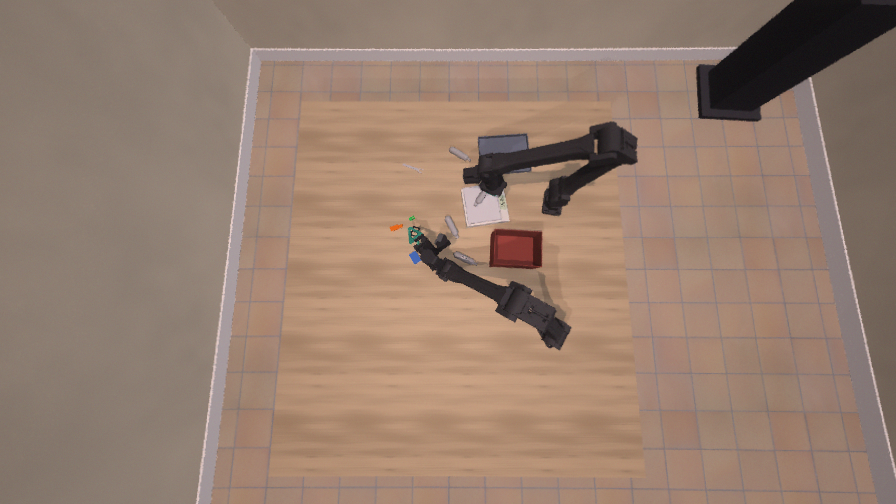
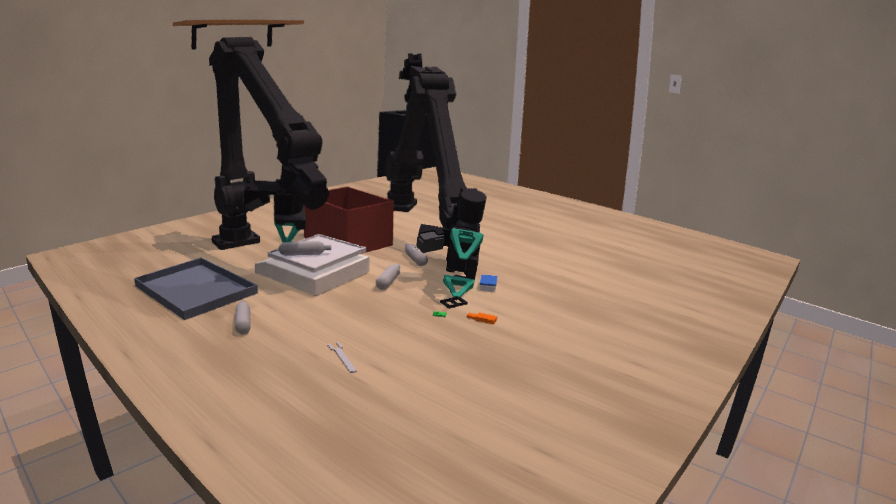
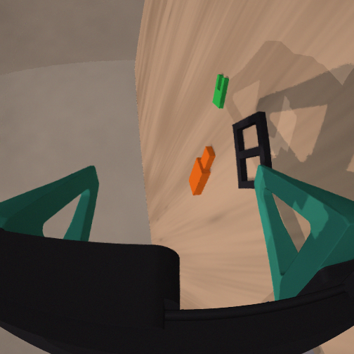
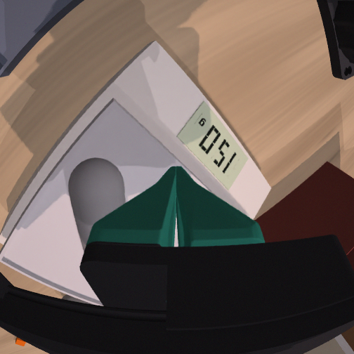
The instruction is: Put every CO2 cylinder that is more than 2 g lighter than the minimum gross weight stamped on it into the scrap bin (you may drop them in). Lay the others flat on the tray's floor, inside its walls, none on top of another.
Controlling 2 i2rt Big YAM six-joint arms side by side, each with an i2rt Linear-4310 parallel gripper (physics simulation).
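Note:
A grey cylinder (image 1: 479,198) (image 2: 302,248) (image 4: 96,187) lies on the white scale (image 1: 482,217) (image 2: 315,282) (image 4: 150,75), whose display reads 150 g. Its stamp does not show. Three more grey cylinders lie on the table: one (image 1: 459,154) (image 2: 242,317) by the dark tray (image 1: 503,135) (image 2: 220,302) and two (image 1: 451,226) (image 2: 387,276), (image 1: 465,257) (image 2: 416,253) between the scale and my left arm. The red bin (image 1: 515,249) (image 2: 369,226) stands beside the scale. My right gripper (image 2: 287,240) (image 4: 175,175) is shut and empty beside the scale's cylinder. My left gripper (image 2: 461,275) (image 3: 176,173) is open and empty.
Near my left gripper lie a black frame (image 2: 453,302) (image 3: 251,153), an orange piece (image 1: 395,227) (image 2: 482,317) (image 3: 200,172), a green piece (image 1: 411,218) (image 2: 439,314) (image 3: 220,91) and a blue block (image 1: 414,257) (image 2: 488,280). A thin light wrench (image 1: 411,168) (image 2: 343,359) lies farther off.

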